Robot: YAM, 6 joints.
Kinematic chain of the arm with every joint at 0, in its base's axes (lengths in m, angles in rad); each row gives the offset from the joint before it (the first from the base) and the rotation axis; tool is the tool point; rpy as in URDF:
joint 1: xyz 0 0 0.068 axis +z
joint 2: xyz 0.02 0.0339 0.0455 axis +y
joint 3: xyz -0.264 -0.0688 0 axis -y
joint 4: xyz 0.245 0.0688 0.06 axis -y
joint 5: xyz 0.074 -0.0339 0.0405 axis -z
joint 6: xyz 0.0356 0 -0.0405 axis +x
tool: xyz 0 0 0 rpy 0 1.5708 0
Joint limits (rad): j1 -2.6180..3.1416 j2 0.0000..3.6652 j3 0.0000..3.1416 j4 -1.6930..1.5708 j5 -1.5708..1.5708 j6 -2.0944..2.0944
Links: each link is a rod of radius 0.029 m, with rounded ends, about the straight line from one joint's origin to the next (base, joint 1, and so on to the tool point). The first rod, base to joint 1, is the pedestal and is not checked.
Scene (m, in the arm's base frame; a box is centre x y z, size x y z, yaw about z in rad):
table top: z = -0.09
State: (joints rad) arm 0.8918 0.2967 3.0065 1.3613 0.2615 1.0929
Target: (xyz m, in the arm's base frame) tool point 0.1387 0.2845 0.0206
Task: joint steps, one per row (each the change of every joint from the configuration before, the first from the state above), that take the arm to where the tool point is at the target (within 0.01 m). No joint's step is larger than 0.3 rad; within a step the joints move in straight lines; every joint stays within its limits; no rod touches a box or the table.
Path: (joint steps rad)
1: 0.0314 0.2279 -0.2935 -0.0929 -0.0040 0.0000
2: 0.0313 0.2278 -0.2935 -0.0930 -0.0040 0.0000
3: 0.0314 0.2279 -0.2935 -0.0929 -0.0040 0.0000
4: 0.0314 0.2278 -0.2936 -0.0930 -0.0040 0.0000
5: 0.0314 0.2279 -0.2935 -0.0929 -0.0040 0.0000
6: 0.0313 0.2279 -0.2935 -0.0930 -0.0040 0.0000
7: 0.0314 0.2278 -0.2935 -0.0929 -0.0040 0.0000
8: 0.0314 0.2279 -0.2935 -0.0929 -0.0040 0.0000

